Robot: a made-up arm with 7 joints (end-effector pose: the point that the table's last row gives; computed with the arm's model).
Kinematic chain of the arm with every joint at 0, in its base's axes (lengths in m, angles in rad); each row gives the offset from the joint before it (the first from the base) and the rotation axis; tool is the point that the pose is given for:
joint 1: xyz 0 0 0.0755 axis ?
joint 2: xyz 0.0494 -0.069 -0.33 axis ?
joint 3: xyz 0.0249 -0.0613 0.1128 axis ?
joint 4: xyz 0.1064 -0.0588 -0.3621 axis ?
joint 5: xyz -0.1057 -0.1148 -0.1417 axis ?
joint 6: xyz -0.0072 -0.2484 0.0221 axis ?
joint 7: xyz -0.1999 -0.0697 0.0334 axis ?
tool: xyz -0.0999 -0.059 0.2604
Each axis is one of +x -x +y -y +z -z.
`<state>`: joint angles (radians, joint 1 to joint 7).
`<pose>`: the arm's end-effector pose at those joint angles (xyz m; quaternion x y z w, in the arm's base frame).
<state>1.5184 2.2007 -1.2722 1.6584 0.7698 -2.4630 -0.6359</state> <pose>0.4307 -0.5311 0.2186 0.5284 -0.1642 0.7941 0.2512</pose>
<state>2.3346 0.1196 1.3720 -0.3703 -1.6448 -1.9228 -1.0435</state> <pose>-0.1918 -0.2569 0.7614 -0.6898 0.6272 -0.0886 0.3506</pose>
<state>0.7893 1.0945 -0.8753 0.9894 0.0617 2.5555 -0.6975</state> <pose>0.1718 -0.8712 -0.3702 0.7039 0.0764 0.3471 0.6150</pose>
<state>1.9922 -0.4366 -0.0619 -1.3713 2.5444 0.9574 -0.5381</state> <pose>0.4091 -0.5657 1.0152 0.1661 0.3492 -0.3284 0.8617</pose>
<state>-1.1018 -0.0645 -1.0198 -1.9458 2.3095 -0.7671 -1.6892</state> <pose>-0.9802 -0.0393 -0.1366 0.6536 0.1550 -0.6689 0.3185</pose>
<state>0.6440 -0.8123 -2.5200 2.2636 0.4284 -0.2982 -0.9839</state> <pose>0.1287 -0.0099 0.2508 0.1248 -0.7062 0.6047 0.3465</pose>
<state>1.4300 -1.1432 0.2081 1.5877 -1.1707 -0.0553 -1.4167</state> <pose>0.6851 0.2333 0.0726 0.7437 -0.1743 -0.6380 0.0975</pose>
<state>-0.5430 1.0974 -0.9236 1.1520 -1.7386 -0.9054 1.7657</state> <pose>-0.3796 -1.0624 -0.2315 -0.2136 -0.8205 0.5254 0.0719</pose>
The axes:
joint 1: -y
joint 2: +z
joint 3: -y
joint 4: -z
joint 5: +y
joint 6: +x
joint 7: -y

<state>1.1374 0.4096 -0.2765 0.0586 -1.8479 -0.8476 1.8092</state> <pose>1.0881 -0.7454 -0.2637 0.2231 0.7459 0.1006 0.6194</pose>
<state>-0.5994 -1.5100 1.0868 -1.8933 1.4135 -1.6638 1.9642</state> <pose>0.2413 -0.4316 0.2402 0.0676 0.4101 0.8274 0.3776</pose>
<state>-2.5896 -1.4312 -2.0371 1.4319 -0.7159 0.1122 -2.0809</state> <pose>0.2710 0.1203 -0.1499 0.2894 0.2431 0.4714 0.7969</pose>
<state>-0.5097 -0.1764 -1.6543 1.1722 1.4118 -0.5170 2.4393</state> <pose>0.0587 -0.1437 0.4312 -0.3154 0.5521 -0.0413 0.7707</pose>
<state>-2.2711 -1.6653 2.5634 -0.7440 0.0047 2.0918 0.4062</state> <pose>0.8411 -0.3402 0.4303 0.1735 0.5561 0.2739 0.7652</pose>
